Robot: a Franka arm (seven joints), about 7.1 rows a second.
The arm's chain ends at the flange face. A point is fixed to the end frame.
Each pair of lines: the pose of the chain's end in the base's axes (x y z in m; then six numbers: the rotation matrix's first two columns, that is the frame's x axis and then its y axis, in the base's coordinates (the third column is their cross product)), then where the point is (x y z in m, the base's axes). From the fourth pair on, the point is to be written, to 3 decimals.
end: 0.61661 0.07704 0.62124 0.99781 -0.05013 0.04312 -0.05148 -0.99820 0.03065
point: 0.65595 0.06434 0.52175
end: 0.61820 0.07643 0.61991 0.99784 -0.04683 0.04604 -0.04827 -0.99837 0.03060
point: 0.65787 0.06385 0.52054
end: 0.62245 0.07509 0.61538 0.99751 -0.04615 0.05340 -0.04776 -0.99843 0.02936
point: 0.66287 0.06263 0.51629
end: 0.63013 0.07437 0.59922 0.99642 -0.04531 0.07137 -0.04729 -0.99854 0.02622
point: 0.672 0.062 0.501
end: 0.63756 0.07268 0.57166 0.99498 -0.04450 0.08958 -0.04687 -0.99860 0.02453
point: 0.682 0.061 0.474
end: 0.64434 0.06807 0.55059 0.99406 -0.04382 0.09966 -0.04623 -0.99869 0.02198
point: 0.689 0.056 0.453
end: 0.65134 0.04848 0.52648 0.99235 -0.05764 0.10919 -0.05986 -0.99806 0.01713
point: 0.697 0.036 0.430
